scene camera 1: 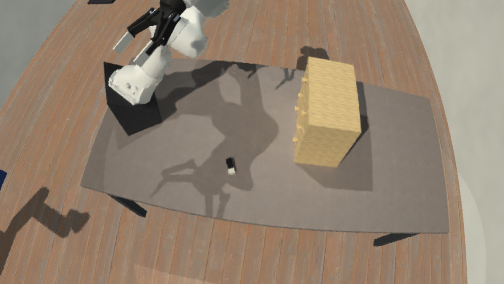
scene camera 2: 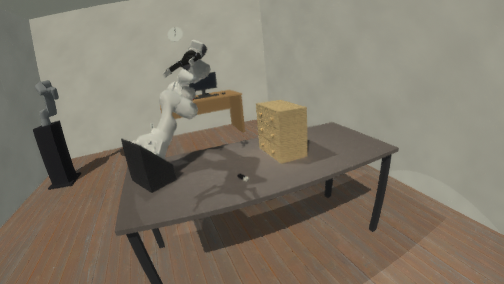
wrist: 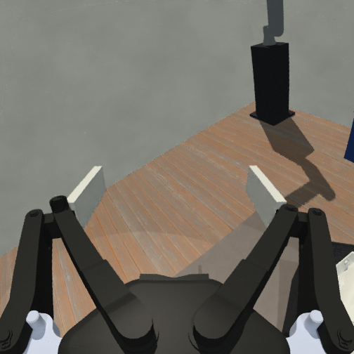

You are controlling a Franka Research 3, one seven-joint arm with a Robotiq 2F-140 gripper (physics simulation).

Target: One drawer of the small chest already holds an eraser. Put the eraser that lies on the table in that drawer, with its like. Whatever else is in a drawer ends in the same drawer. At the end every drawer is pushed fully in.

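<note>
The loose eraser [scene camera 1: 230,166] [scene camera 2: 243,177], black with a white end, lies on the grey-brown table [scene camera 1: 405,160] [scene camera 2: 345,142], left of the chest in scene camera 1. The small wooden chest [scene camera 1: 332,95] [scene camera 2: 292,132] stands upright, its knobbed drawer fronts facing the robot's side. The drawers look pushed in; their contents are hidden. My gripper [scene camera 1: 133,47] [wrist: 175,178] is open and empty, high above the robot's base end of the table and well away from the eraser and chest. The wrist view faces the wall and floor; the eraser and chest do not show there.
The arm's black angled mount [scene camera 1: 134,117] [scene camera 2: 150,172] stands at the table's left end. A second arm on a black pedestal [scene camera 2: 55,155] [wrist: 270,80] stands on the floor beyond. A wooden desk [scene camera 2: 215,105] with a monitor is behind the arm.
</note>
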